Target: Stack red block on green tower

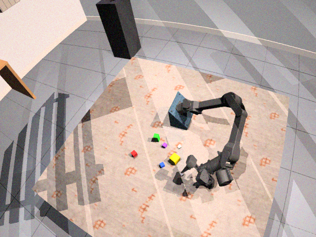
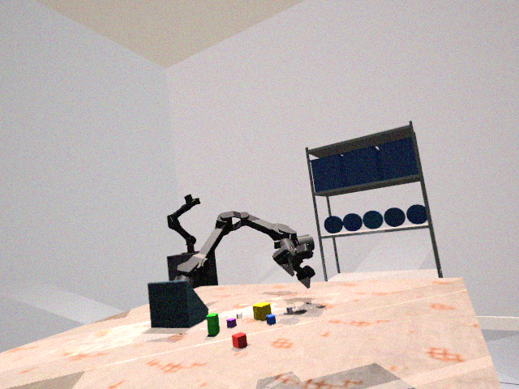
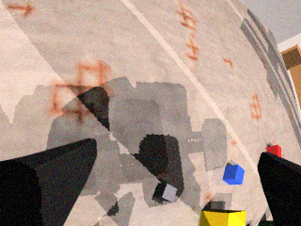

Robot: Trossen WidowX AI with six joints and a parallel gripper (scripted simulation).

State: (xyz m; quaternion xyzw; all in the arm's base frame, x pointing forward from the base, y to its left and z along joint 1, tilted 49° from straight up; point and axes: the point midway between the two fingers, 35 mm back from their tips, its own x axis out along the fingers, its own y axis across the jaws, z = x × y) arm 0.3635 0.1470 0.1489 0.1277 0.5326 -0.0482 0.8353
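Now: the red block 34 cm to the right of my gripper tip, 7 cm below it and 5 cm behind it. Round my gripper tip: purple cube 20 cm to the right, 16 cm behind, 7 cm below; blue cube 17 cm to the right, 7 cm below, 5 cm behind; yellow block 11 cm to the right, 10 cm behind, 6 cm below.
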